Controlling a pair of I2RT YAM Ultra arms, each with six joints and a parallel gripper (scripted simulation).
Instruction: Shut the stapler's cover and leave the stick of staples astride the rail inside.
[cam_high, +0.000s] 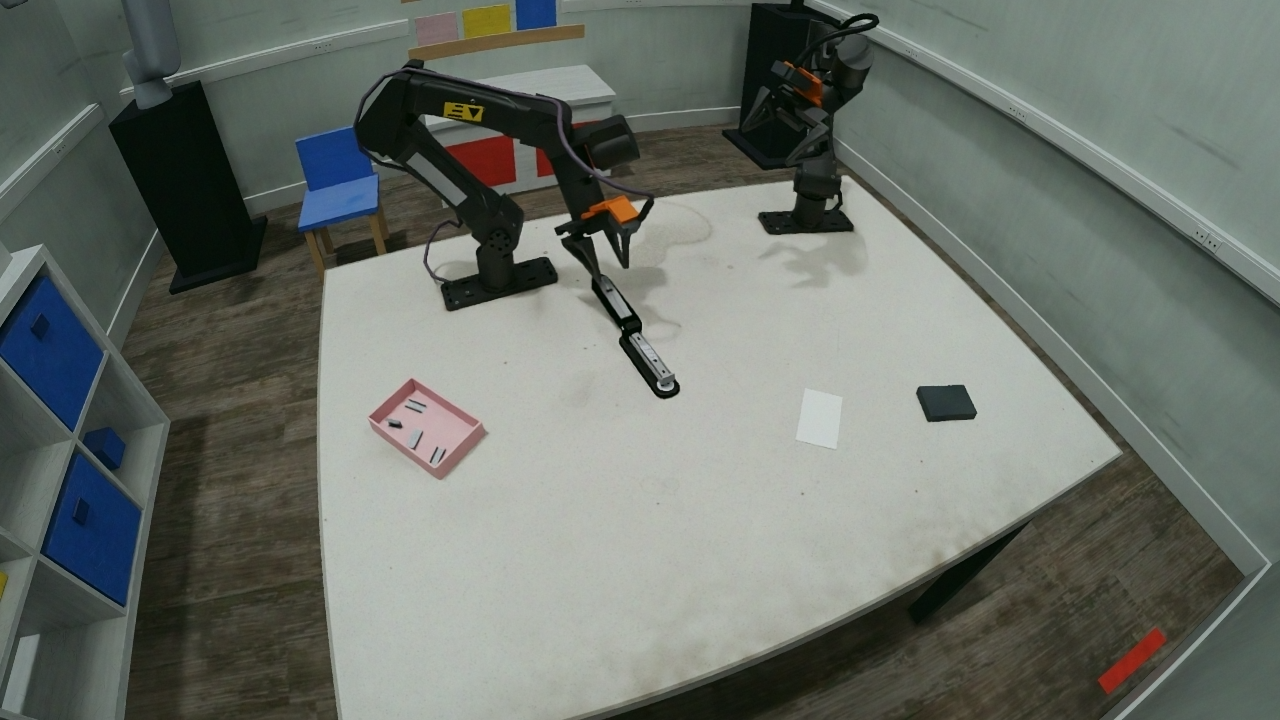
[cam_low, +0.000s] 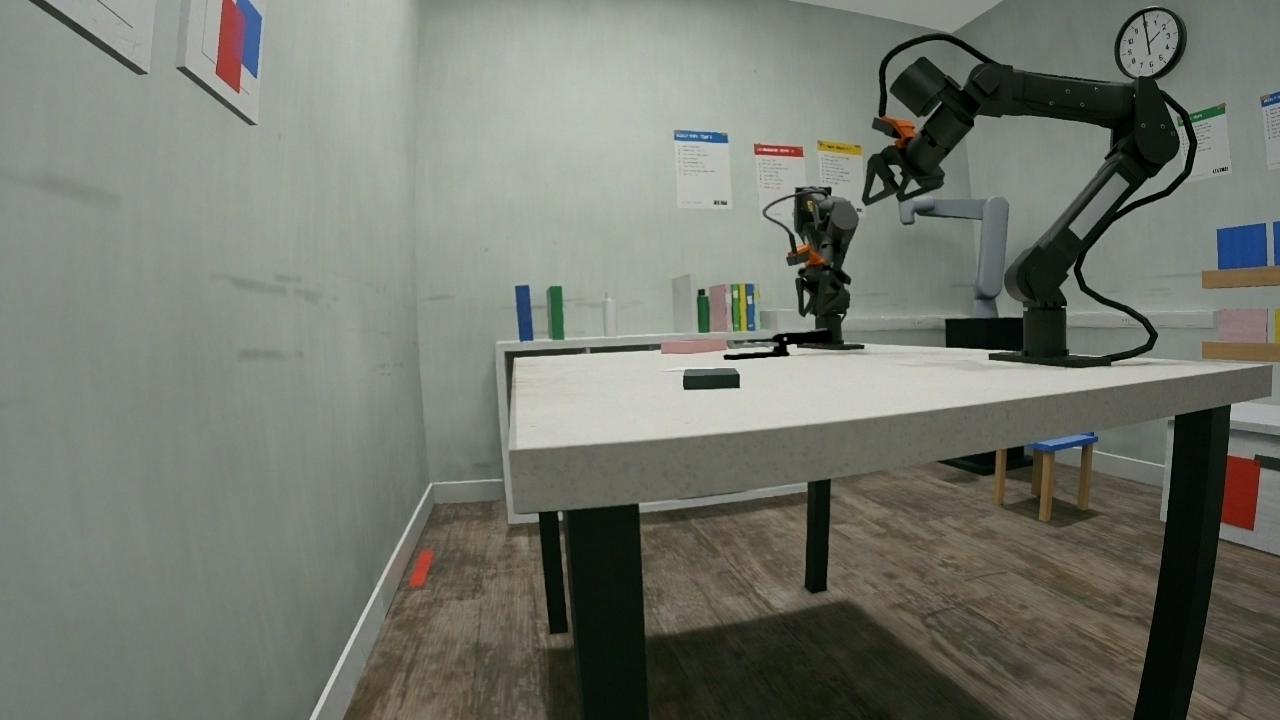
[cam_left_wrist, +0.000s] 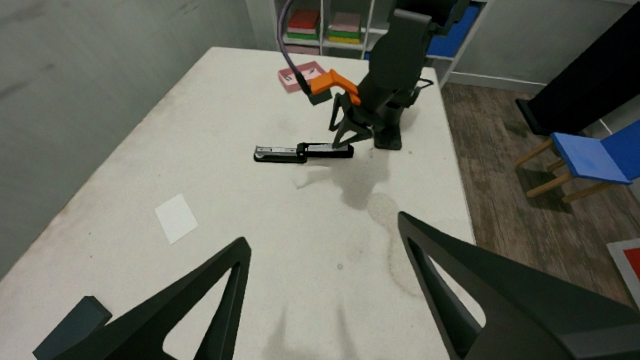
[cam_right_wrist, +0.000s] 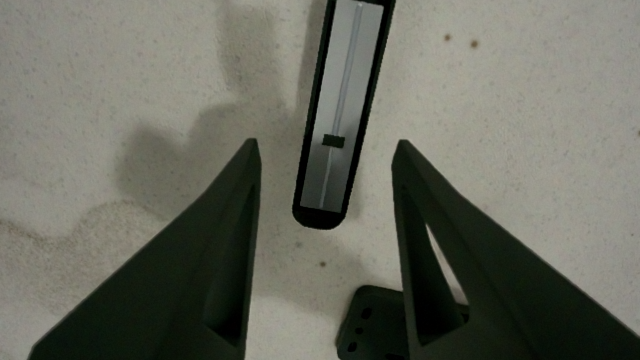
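Now: the stapler cover 20 mm ahead of my right hand and 50 mm below it. Round my right hand: stapler (70 mm ahead, 10 mm to the left, 60 mm below); pink tray (140 mm ahead, 320 mm to the right, 70 mm below); white sheet (310 mm ahead, 200 mm to the left, 80 mm below).
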